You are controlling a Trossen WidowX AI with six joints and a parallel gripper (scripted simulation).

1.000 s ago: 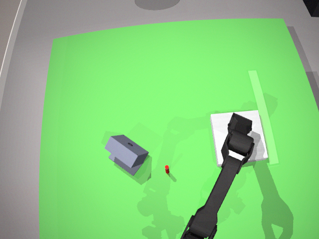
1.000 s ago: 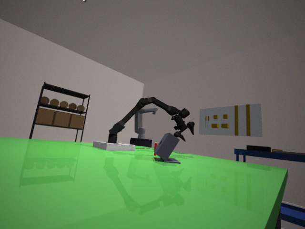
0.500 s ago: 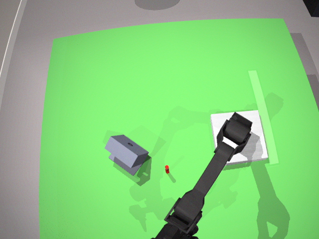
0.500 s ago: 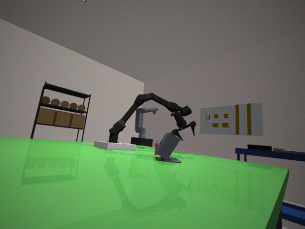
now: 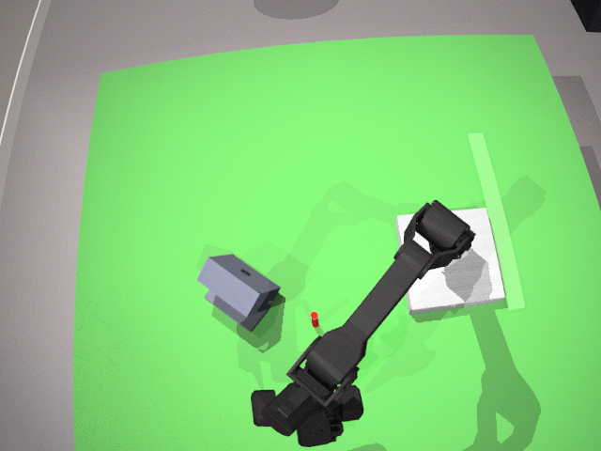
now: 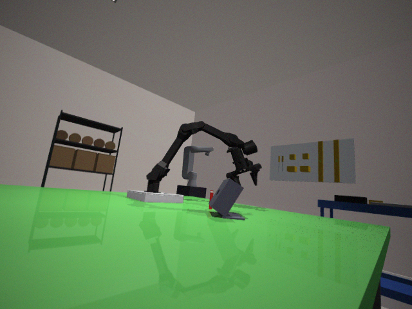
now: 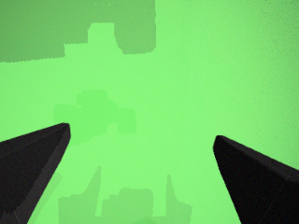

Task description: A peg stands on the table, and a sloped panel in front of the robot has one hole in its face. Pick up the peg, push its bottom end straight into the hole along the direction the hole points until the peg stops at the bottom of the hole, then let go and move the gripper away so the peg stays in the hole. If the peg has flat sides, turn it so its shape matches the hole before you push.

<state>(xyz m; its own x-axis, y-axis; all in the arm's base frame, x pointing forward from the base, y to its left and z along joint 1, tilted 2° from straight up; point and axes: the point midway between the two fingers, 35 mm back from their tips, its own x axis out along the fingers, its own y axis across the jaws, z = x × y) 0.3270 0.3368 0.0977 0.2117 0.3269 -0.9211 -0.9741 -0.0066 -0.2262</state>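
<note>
Right now the round red peg is 4 cm behind my gripper tip, 22 cm to the right of it and 5 cm below it. From my gripper tip the other things lie so: grey sloped panel: 11 cm ahead, 30 cm to the right, 5 cm below.
</note>
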